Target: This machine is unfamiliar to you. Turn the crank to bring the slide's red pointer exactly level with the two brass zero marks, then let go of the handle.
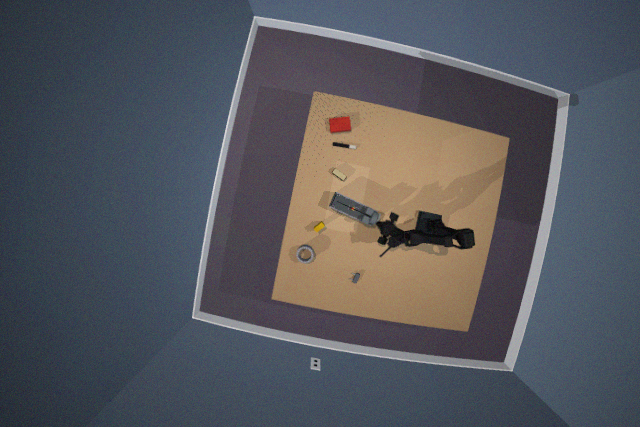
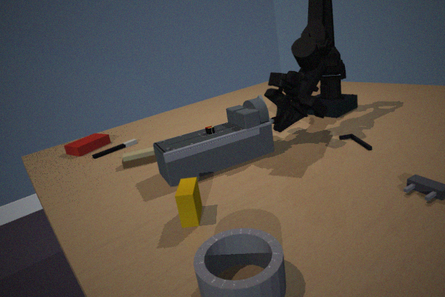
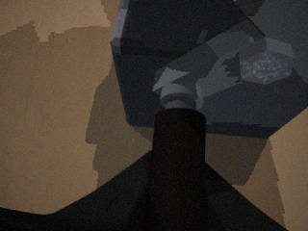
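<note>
My gripper tip is 17 cm short of the red pointer, 4 cm below it and 3 cm to the left of it. Also, from my gripper tip: black hex key (13 cm behind, 12 cm to the left, 3 cm below); then yellow block (30 cm ahead, 14 cm to the left, 1 cm below); then black crank handle (3 cm above, 2 cm behind).
</note>
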